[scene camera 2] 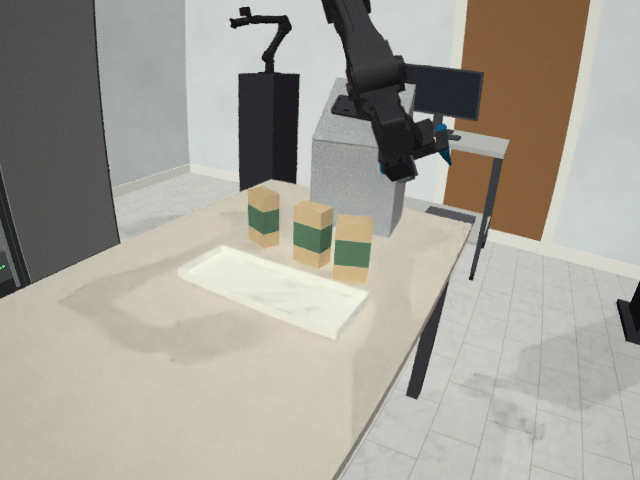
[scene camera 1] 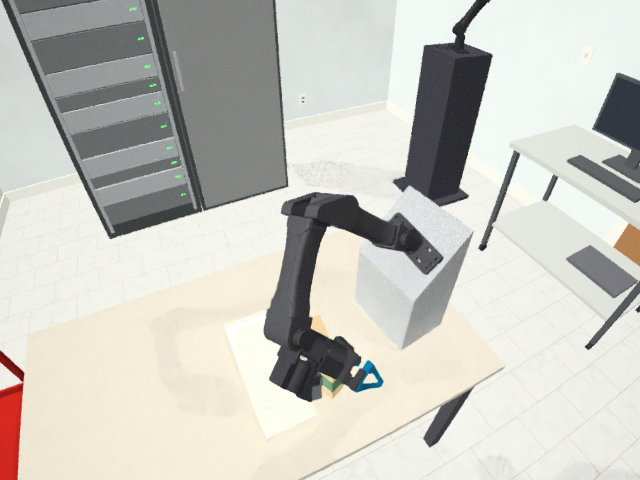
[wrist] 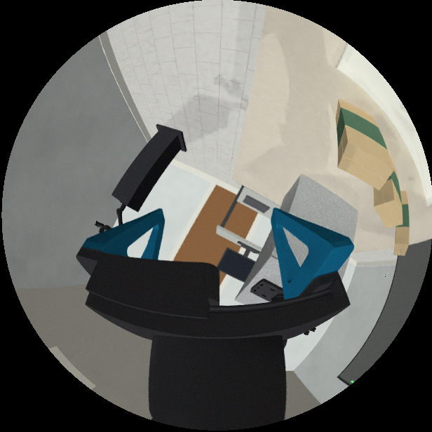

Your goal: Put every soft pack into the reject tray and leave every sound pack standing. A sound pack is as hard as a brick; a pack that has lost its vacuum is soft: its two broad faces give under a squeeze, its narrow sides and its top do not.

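Where they show: gripper, between the fingertips: (scene camera 2: 428, 170) (scene camera 1: 370, 373); arm's base, origin of its link: (scene camera 1: 412, 242).
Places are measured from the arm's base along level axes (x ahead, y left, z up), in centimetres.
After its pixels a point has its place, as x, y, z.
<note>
Three tan packs with green bands stand upright in a row beside the white reject tray (scene camera 1: 253, 372) {51.0, 0.5, -33.1} (scene camera 2: 268, 286) {46.5, 0.8, -33.1} (wrist: 380, 72). The left pack (scene camera 2: 263, 219) {32.4, -11.3, -25.2} (wrist: 402, 220) also shows partly in scene camera 1 (scene camera 1: 319, 324) {29.4, 1.5, -19.3}. The middle pack (scene camera 2: 312, 237) {33.1, 3.4, -25.8} (wrist: 387, 200) is hidden by the arm in scene camera 1. The right pack (scene camera 2: 353, 253) {34.3, 14.4, -26.2} (wrist: 367, 150) shows partly behind the arm there (scene camera 1: 332, 385) {32.9, 17.7, -24.7}. No pack shows in the tray. My gripper (scene camera 2: 416, 165) {28.0, 26.5, -6.8} (wrist: 217, 213) is wide open and empty, its blue fingers raised above and away from the packs. Softness cannot be seen.
The grey pedestal block (scene camera 1: 385, 299) {8.1, 2.5, -18.0} (scene camera 2: 351, 175) {8.4, 0.4, -17.2} (wrist: 325, 200) carries the arm's base and stands on the table (scene camera 1: 129, 387) {87.7, -9.5, -33.4} (scene camera 2: 155, 413) {84.3, 8.2, -33.4} behind the packs. The table edge lies beyond the right pack. A dark column and a desk with a monitor stand off the table.
</note>
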